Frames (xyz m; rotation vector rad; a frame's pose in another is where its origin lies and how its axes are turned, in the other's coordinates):
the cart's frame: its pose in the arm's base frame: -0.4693 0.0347 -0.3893 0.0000 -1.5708 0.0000
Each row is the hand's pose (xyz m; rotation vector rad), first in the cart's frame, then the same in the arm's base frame.
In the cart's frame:
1: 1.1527 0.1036 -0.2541 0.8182 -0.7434 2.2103
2: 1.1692 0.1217 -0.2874 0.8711 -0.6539 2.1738
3: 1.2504 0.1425 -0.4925 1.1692 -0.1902 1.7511
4: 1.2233 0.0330 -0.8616 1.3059 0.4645 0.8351
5: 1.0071 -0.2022 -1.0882 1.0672 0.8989 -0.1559
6: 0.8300 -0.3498 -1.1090 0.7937 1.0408 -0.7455
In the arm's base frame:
1: -0.2152 0.1383 0.7634 -1.1585 -1.3349 2.5202
2: -0.1819 0.1564 0.7799 -1.0704 -1.2781 2.5019
3: 0.0232 0.1772 0.8611 -0.4517 -1.0737 2.2670
4: 0.3923 0.0677 0.8340 0.3403 -0.7797 1.5474
5: 0.6189 -0.1675 0.6178 0.8433 -0.5248 0.6283
6: 0.6397 -0.3151 0.4407 1.0409 -0.3827 0.0326

